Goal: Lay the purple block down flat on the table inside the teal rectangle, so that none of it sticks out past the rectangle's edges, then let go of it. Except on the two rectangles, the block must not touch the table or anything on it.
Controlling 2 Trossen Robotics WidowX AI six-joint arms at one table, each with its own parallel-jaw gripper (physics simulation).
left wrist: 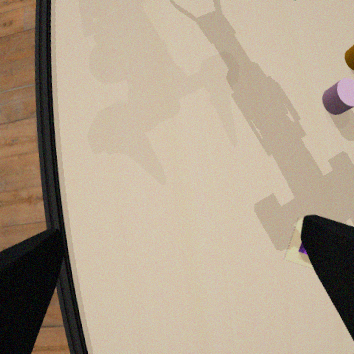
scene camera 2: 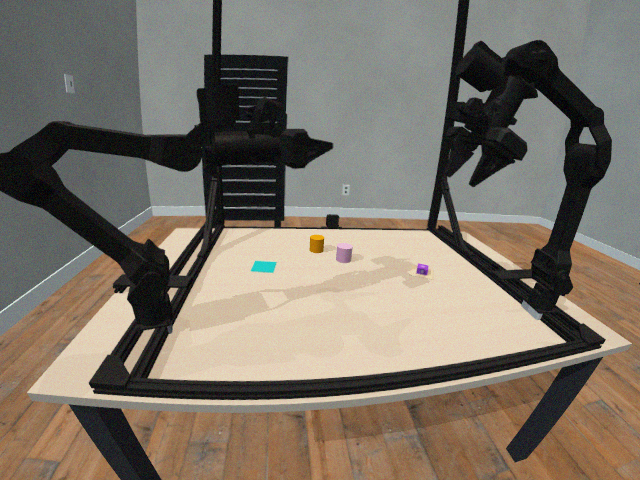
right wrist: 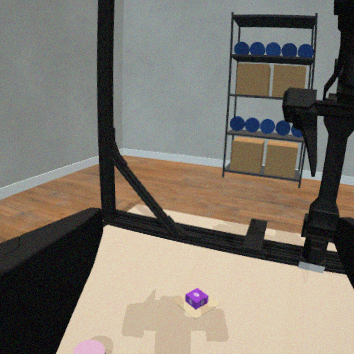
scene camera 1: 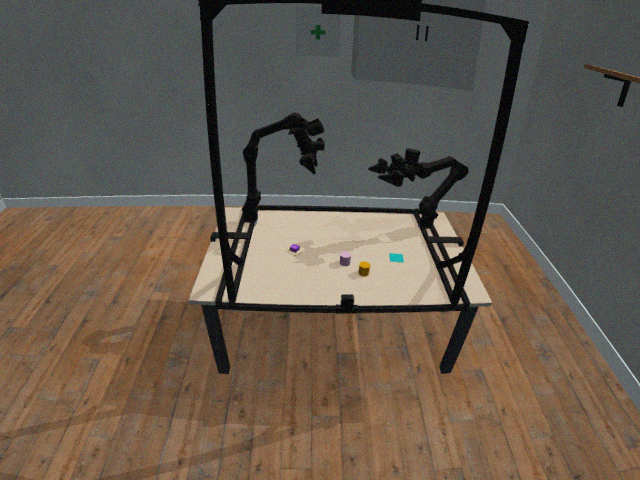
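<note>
The small purple block rests on a pale yellow rectangle. In the left wrist view a finger hides most of the block. The teal rectangle lies bare, at the right of scene camera 1 and the left of scene camera 2. My left gripper is open and empty, pointing down high above the table, off to one side of the block. My right gripper is open and empty, held roughly level high above the table.
A pink cylinder and an orange cylinder stand between the two rectangles, the orange one nearer scene camera 1. Black rails edge the table, and tall black posts rise from them.
</note>
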